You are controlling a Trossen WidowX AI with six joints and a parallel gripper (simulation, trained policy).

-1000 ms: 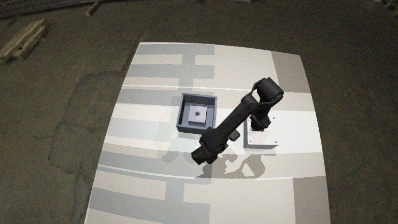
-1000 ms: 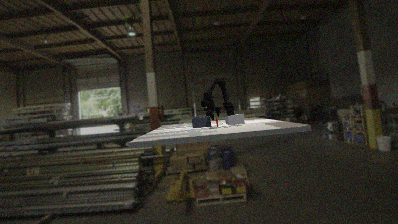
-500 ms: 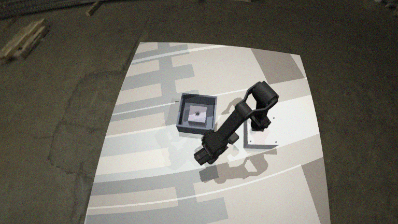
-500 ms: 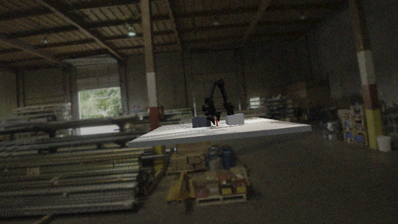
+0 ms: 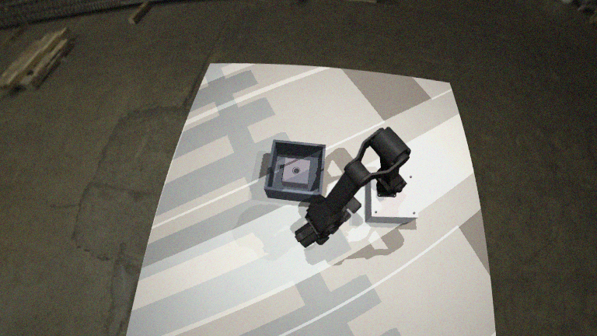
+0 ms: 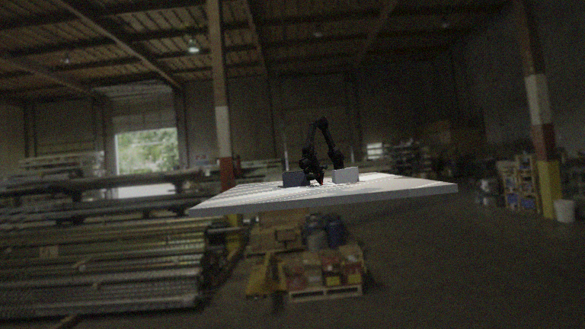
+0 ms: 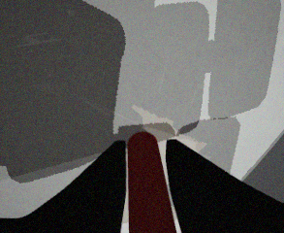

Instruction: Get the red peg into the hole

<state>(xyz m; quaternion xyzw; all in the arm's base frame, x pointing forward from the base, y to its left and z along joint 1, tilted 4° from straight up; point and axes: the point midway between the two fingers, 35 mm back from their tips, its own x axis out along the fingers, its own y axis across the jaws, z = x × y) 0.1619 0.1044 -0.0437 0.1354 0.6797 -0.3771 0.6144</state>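
My gripper tip is 10 mm short of the red peg, 10 mm to the right of it and 30 mm below it. Round my gripper tip: plate: 160 mm ahead, 150 mm to the right, 40 mm above; then grey box: 160 mm ahead, 150 mm to the right, 20 mm above.
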